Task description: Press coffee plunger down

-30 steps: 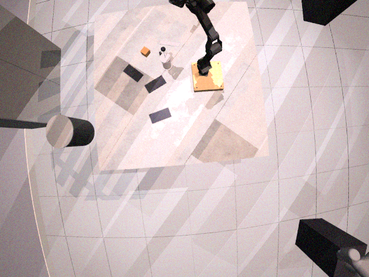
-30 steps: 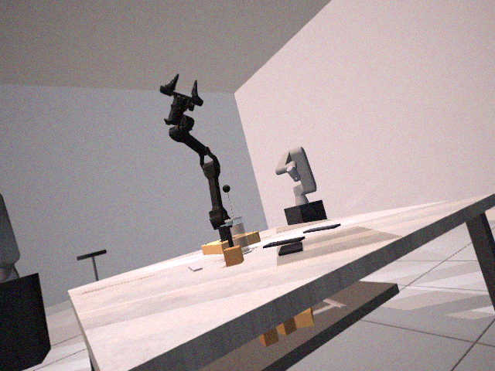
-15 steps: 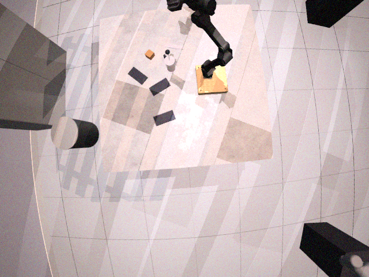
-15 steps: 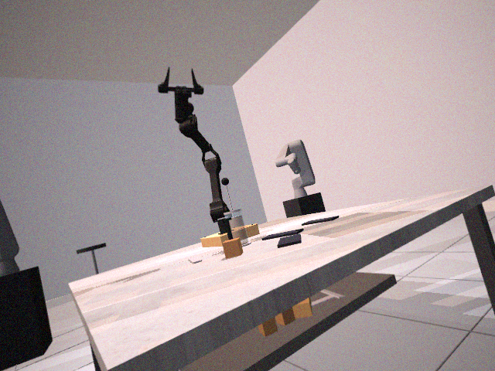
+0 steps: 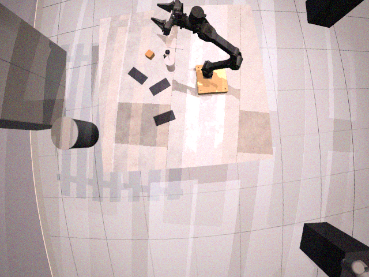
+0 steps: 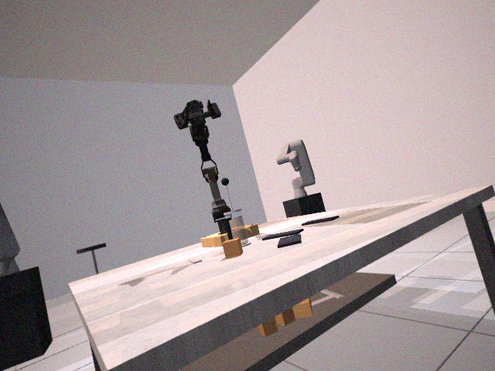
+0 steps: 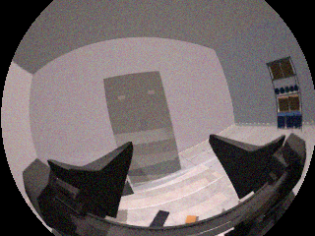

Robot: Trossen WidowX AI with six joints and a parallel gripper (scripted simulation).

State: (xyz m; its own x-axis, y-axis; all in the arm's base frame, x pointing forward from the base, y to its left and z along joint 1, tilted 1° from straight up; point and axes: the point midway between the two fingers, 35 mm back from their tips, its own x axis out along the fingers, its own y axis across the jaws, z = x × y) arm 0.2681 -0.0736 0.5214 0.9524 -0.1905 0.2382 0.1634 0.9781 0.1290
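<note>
Right now my gripper tip is 2 cm past the coffee press, 3 cm to the right of it and 45 cm above it.
</note>
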